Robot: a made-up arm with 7 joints.
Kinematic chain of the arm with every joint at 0, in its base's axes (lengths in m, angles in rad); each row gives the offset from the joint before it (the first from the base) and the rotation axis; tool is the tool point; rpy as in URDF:
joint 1: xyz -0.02 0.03 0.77 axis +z
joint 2: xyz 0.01 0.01 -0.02 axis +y
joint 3: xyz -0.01 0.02 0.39 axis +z
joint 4: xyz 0.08 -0.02 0 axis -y
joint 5: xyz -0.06 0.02 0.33 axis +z
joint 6: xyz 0.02 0 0.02 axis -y
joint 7: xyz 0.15 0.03 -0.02 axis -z
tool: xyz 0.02 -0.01 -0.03 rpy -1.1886 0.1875 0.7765
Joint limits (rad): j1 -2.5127..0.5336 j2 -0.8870..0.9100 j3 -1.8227..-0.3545 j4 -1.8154..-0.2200 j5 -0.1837..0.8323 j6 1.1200..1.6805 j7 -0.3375..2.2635
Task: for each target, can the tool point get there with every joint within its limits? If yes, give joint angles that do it. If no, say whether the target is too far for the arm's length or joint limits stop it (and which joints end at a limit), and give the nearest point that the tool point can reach.
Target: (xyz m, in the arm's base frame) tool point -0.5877 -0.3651 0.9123
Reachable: yes | joints -1.8787 0.6416 -0.9698 -1.3193 0.1304 1.2197 0.4096
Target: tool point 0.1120 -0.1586 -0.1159
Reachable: no: joint limits stop it (at a limit: joint 2, joint 3, joint 4, joint 6, joint 7) | nearest point 0.2609 -0.3714 0.4753 | short by 0.646 m
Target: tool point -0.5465 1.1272 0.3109
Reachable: no: too far | nearest point -0.2963 0.6058 0.8280 | short by 0.776 m
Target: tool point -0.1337 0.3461 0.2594
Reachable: no: joint limits stop it (at a limit: joint 2, joint 3, joint 4, joint 5, joint 6) | nearest point -0.1999 0.5300 0.7586 | short by 0.536 m
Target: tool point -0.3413 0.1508 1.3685
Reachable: yes | joints -1.8684 -0.6908 -0.8075 -1.2335 0.0233 1.2536 1.9069
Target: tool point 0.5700 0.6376 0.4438
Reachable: no: joint limits stop it (at a limit: joint 1, joint 2, joint 3, joint 5, joint 6, joint 7) | nearest point 0.6092 0.3432 0.5803 | short by 0.327 m
